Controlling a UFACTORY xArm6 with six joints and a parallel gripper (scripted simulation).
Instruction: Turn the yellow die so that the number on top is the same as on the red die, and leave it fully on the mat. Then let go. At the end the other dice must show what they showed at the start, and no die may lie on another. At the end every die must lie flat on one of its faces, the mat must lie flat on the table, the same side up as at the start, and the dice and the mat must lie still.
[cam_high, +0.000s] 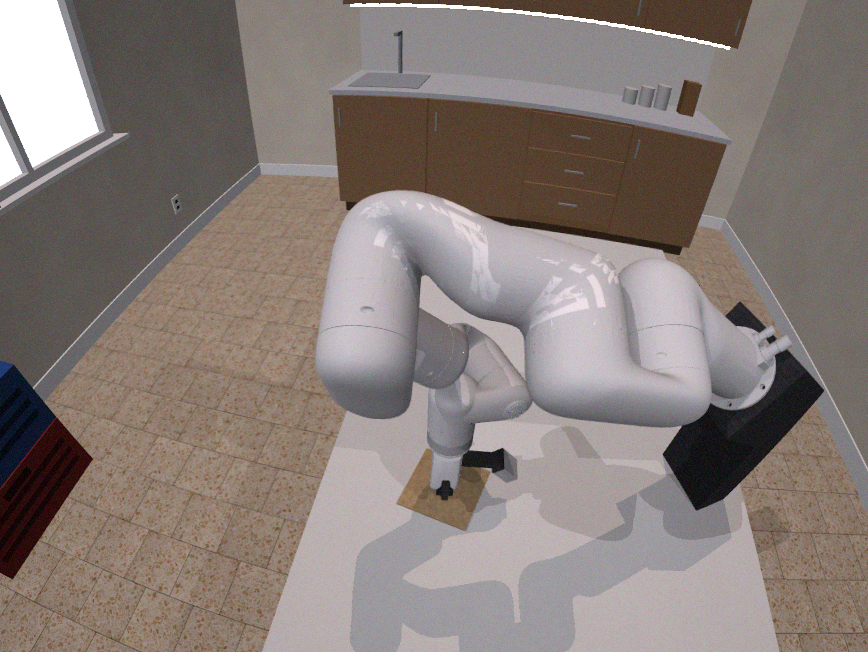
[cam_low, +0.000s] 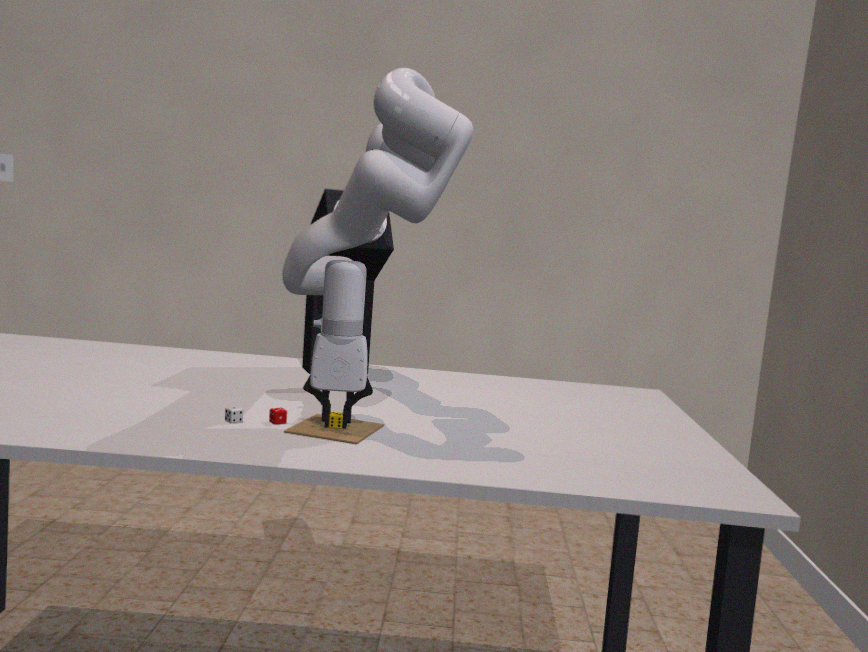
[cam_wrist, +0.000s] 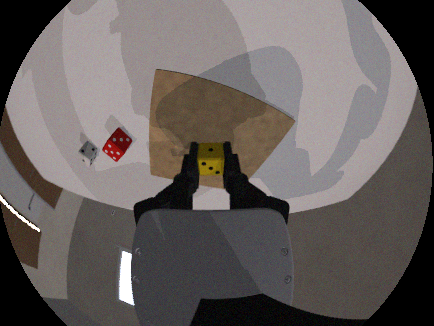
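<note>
Now: the yellow die 1 cm below my hand. Also, from my hand: red die (1 cm behind, 11 cm to the right, 1 cm below); mat (2 cm below); white die (1 cm ahead, 19 cm to the right, 1 cm below).
</note>
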